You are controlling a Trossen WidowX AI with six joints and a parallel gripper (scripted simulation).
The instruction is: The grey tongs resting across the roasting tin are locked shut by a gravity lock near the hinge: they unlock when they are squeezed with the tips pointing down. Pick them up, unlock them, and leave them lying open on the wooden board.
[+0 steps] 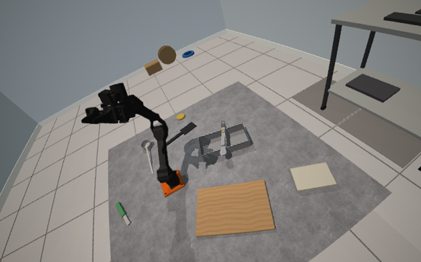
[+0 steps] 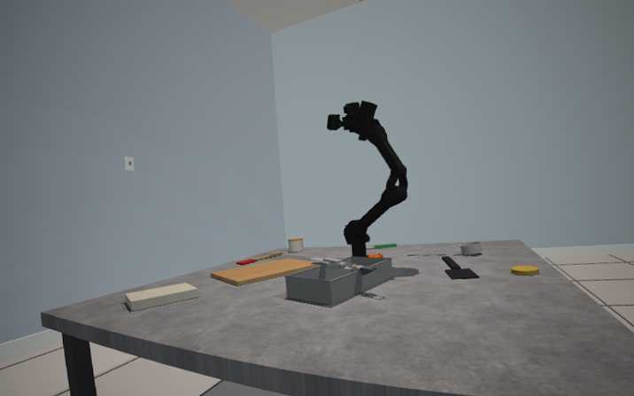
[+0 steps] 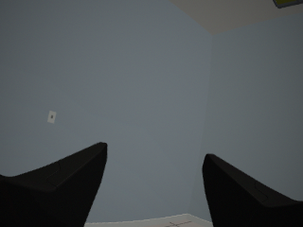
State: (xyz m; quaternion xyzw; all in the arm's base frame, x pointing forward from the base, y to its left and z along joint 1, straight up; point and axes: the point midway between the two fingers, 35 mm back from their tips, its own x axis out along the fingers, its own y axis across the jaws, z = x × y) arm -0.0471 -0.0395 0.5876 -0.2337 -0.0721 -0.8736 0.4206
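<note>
Now: gripper tip 55 cm above the yellow lock piece, 49 cm short of it and 17 cm to the right of it. From my gripper tip the other things lie so: grey roasting tin 59 cm below, 46 cm ahead, 12 cm to the left; wooden board 61 cm below, 27 cm ahead, 25 cm to the right; green-handled tool 61 cm below, 28 cm behind, 6 cm to the left.
</note>
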